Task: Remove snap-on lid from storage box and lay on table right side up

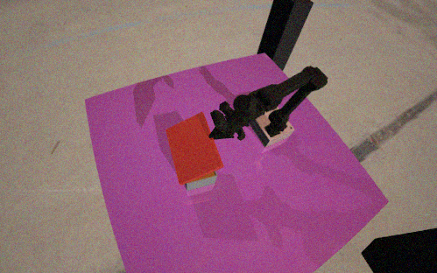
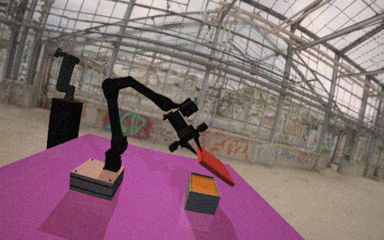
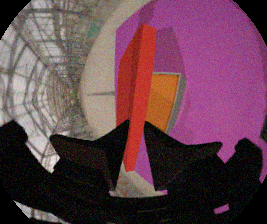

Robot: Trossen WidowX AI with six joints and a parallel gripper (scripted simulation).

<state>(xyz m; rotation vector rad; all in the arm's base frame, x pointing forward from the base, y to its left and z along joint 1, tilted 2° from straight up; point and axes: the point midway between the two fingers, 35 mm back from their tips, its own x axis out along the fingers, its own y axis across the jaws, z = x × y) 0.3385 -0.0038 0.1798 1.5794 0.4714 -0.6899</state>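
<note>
The lid is 7 cm ahead of my gripper tip, 3 cm below it and 1 cm to the right of it. From my gripper tip the other things lie so: storage box 18 cm below, 6 cm ahead.
</note>
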